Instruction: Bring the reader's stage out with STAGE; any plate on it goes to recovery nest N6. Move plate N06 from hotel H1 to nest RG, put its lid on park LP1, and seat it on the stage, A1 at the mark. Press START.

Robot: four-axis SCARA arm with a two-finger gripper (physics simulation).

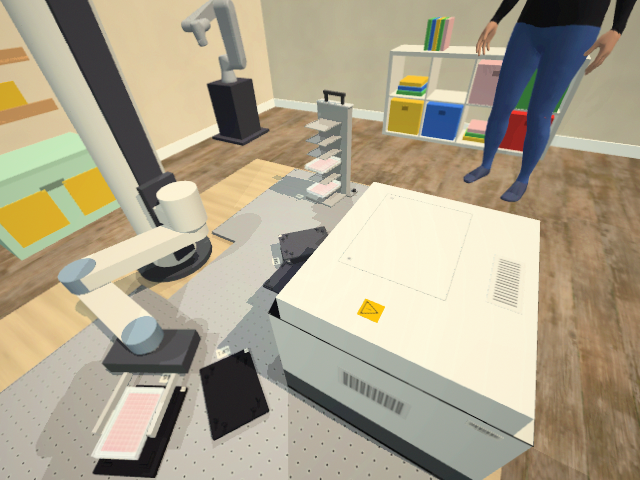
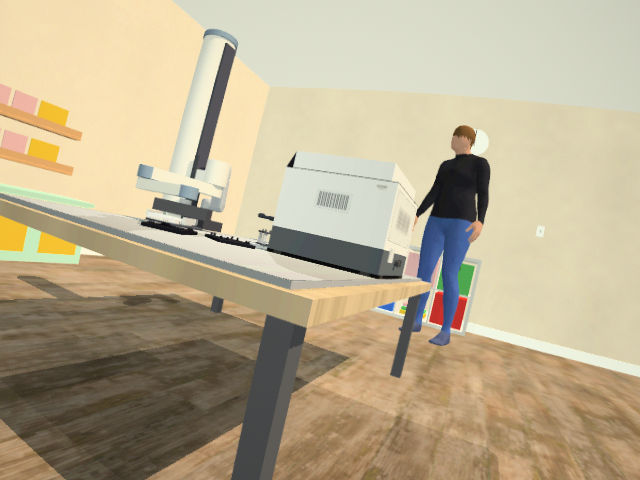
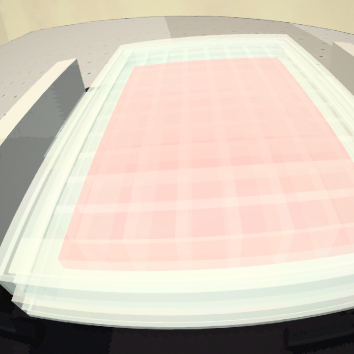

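Seen in the pictures: gripper, fingertip midpoint: [image 1: 123, 435] [image 2: 165, 216] [image 3: 208, 64]; arm's base, link origin: [image 1: 176, 255].
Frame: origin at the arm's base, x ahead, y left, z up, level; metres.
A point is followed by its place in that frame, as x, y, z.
Observation:
My gripper [image 1: 124, 432] {0.396, -0.427, 0.051} [image 3: 208, 64] {0.396, -0.427, 0.051} is shut on a clear-rimmed plate with pink wells [image 1: 131, 421] {0.390, -0.404, 0.054} [image 2: 165, 218] {0.426, -0.453, 0.047} [image 3: 210, 165] {0.368, -0.368, 0.054}, a finger along each long side. A clear lid seems to cover it. The plate is level, over or low in a black nest [image 1: 170, 434] {0.459, -0.380, 0.019} [image 2: 168, 227] {0.453, -0.460, 0.025}; whether it touches is hard to tell. The nest's label is partly hidden. Lid park LP1 [image 1: 235, 395] {0.526, -0.256, 0.023} is bare, right of it. Nest N6 [image 1: 302, 241] {0.411, 0.206, 0.073} shows no plate. A dark platform [image 1: 280, 276] {0.476, 0.006, 0.132}, perhaps the stage, shows partly beside the reader [image 1: 413, 248] {0.787, 0.018, 0.353} [image 2: 330, 206] {0.800, -0.180, 0.193}. Hotel H1 [image 1: 346, 149] {0.372, 0.604, 0.223} holds two plates.
The large white reader stands right of LP1, its lid closed. The arm's column [image 1: 90, 98] {0.063, -0.042, 0.540} [image 2: 199, 108] {0.044, -0.060, 0.527} rises behind the gripper at the left. The table's wooden edge [image 2: 155, 258] {0.743, -0.750, -0.013} runs along the front. A person [image 1: 547, 77] [image 2: 457, 191] stands beyond the table, and another robot arm [image 1: 230, 41] stands farther back.

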